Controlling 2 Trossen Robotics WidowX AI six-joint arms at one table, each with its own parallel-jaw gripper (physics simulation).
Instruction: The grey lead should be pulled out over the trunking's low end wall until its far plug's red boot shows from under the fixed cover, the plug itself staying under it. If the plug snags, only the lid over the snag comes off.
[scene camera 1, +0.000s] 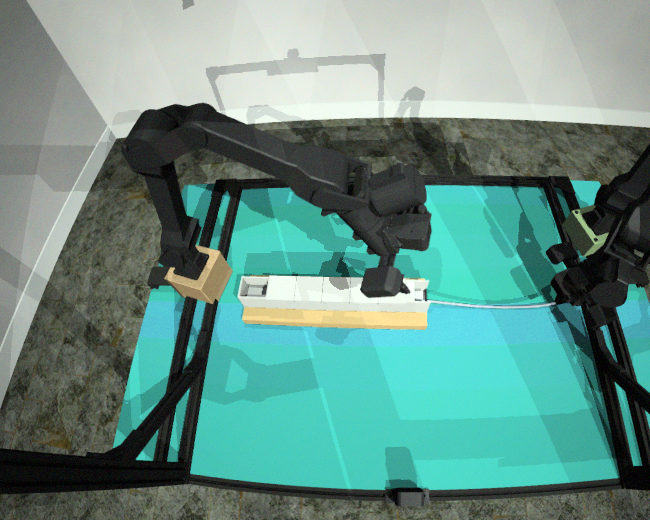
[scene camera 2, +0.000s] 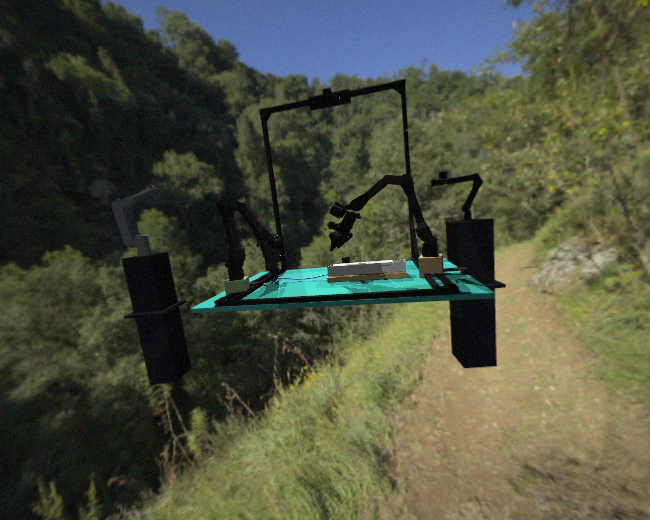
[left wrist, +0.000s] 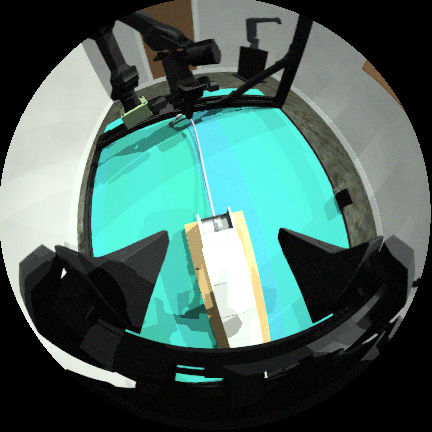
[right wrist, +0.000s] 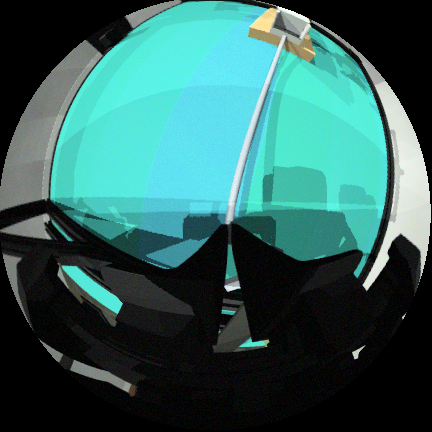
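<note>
The white trunking has a row of flat lids and an open bay at each end in scene camera 1. The grey lead leaves the right-hand bay over its end wall and runs to my right gripper, which is shut on it near the table's right edge. My left gripper is open and empty, above the trunking towards the lead's end. No red boot is visible; the plug is hidden.
The trunking stands on a pale wooden base on the turquoise table. A black frame edges the table. The left arm's tan mount and the right arm's green mount stand at opposite sides.
</note>
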